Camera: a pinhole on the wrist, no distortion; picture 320 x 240 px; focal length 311.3 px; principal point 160.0 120.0 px. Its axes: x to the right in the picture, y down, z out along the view. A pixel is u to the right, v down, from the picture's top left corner.
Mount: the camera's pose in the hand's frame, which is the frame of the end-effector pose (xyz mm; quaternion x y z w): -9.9 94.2 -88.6 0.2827 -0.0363 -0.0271 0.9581
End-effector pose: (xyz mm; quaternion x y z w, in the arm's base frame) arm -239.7 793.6 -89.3 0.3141 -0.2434 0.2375 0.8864
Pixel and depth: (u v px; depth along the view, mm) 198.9 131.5 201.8
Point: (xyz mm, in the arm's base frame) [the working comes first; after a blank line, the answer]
In the camera's frame: 25.2 7.5 201.8

-259.3 728.3 -36.1
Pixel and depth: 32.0 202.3 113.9
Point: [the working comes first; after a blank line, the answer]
In the camera's frame: -46.8 30.1 113.9

-330.9 804.6 -86.0
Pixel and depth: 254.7 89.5 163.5
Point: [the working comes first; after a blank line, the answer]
In the camera's frame: 49.7 -16.0 163.5

-225.9 764.3 -50.6
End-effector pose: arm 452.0 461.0 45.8 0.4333 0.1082 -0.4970 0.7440
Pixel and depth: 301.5 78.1 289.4
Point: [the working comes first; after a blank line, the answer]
In the camera's frame: 131.5 -39.0 289.4

373.5 280.7 17.4
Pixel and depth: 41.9 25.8 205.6
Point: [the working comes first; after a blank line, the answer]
In the camera's frame: -78.0 -62.2 205.6

335.3 487.6 102.5
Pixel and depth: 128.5 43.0 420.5
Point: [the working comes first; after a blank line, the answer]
In the camera's frame: -42.5 -104.0 420.5

172.0 337.6 106.3
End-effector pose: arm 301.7 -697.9 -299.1 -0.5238 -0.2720 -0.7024 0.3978
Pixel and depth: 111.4 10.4 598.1
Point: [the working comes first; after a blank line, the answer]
In the camera's frame: -93.4 -210.6 598.1

139.1 -206.7 -349.1
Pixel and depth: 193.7 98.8 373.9
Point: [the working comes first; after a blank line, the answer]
In the camera's frame: 40.5 -25.5 373.9

301.3 -456.6 -232.0
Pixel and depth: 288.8 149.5 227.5
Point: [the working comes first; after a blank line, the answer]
In the camera's frame: 94.1 21.6 227.5

340.0 -611.6 -200.4
